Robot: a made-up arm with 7 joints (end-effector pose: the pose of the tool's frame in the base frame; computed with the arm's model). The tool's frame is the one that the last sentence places.
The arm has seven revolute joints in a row. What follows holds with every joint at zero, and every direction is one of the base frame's.
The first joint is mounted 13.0 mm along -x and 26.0 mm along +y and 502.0 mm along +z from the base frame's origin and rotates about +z.
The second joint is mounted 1.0 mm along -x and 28.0 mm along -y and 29.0 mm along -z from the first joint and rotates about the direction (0, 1, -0.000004).
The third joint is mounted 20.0 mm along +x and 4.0 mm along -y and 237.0 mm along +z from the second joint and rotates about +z.
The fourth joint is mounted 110.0 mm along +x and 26.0 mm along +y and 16.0 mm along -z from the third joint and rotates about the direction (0, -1, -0.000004).
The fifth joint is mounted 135.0 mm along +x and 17.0 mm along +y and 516.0 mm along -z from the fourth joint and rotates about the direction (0, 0.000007, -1).
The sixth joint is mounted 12.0 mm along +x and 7.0 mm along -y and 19.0 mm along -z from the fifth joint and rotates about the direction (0, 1, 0.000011).
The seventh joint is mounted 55.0 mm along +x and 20.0 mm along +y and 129.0 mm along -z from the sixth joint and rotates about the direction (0, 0.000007, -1).
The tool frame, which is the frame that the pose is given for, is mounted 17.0 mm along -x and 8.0 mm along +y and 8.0 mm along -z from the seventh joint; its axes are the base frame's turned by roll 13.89, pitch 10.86 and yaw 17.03 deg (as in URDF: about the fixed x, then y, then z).
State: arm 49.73 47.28 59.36 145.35 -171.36 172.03 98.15
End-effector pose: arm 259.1 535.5 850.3 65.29 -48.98 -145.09
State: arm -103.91 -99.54 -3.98 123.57 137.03 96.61 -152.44
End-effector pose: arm 248.9 795.3 842.6 59.04 57.24 -105.58
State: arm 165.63 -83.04 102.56 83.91 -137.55 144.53 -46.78
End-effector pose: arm 225.9 -587.0 441.3 -150.44 -62.29 -157.63
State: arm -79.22 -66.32 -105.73 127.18 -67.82 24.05 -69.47
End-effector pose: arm -726.2 617.5 678.7 -55.56 6.52 -130.79
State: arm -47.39 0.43 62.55 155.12 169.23 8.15 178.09
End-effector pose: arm 292.7 96.6 1341.3 -155.87 -24.94 162.66
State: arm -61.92 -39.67 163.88 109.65 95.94 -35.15 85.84
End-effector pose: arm -175.3 842.5 551.8 97.74 54.78 -22.57
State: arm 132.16 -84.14 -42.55 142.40 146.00 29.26 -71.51
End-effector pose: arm 725.7 -394.9 911.0 -136.95 47.95 -19.47
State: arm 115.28 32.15 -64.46 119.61 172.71 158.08 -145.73
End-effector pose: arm 66.9 655.4 888.4 -90.18 34.76 -58.17
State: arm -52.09 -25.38 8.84 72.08 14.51 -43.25 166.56
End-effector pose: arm 402.9 -351.9 1088.7 -176.46 28.51 -70.61
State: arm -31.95 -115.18 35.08 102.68 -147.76 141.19 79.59
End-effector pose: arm -477.2 581.4 669.1 61.19 41.71 118.73
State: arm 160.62 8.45 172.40 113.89 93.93 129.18 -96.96
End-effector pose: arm 419.8 14.6 1084.9 -49.59 -31.24 165.09
